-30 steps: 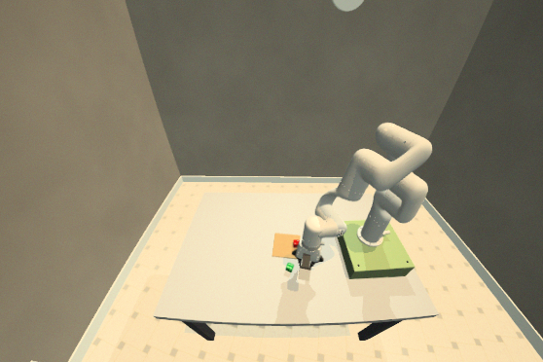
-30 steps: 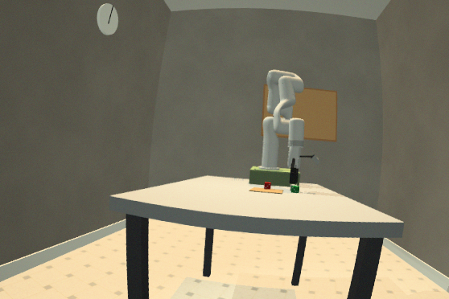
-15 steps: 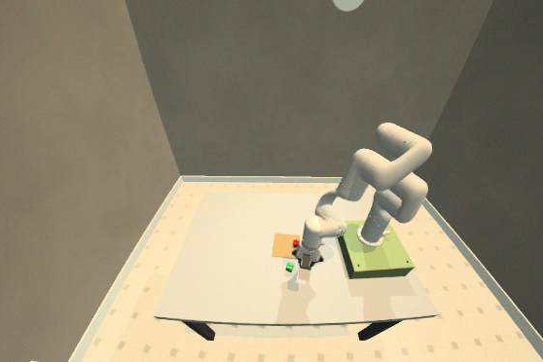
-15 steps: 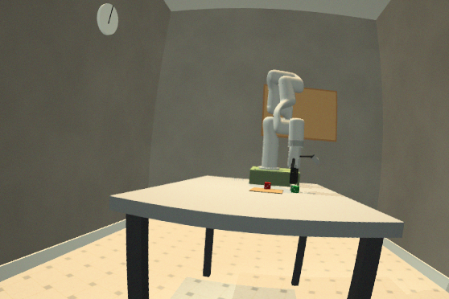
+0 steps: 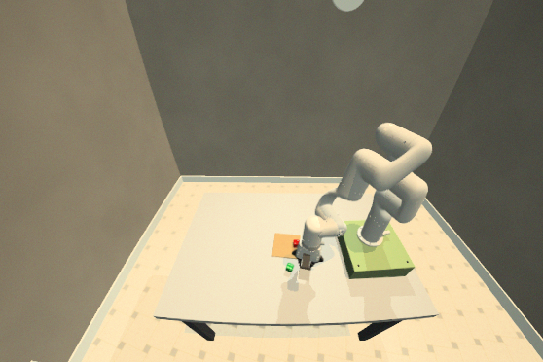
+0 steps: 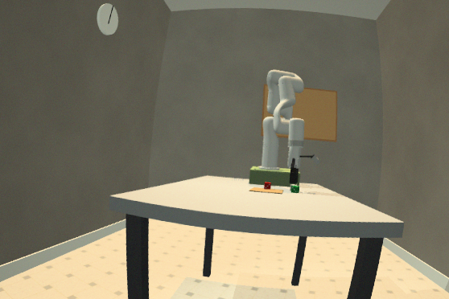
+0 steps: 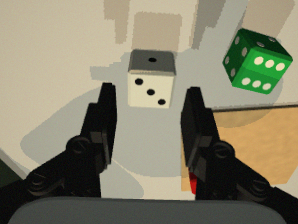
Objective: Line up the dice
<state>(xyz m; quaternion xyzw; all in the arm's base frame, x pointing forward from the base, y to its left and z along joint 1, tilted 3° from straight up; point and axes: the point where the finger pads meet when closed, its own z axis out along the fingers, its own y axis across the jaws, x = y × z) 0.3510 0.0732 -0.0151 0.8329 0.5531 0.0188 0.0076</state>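
My hand is 4 cm above the white die. From my hand the other things lie so: red die 13 cm to the right, 4 cm below, 1 cm ahead; then green die 7 cm ahead, 4 cm below, 1 cm to the right; then mat 13 cm to the right, 6 cm ahead, 5 cm below.
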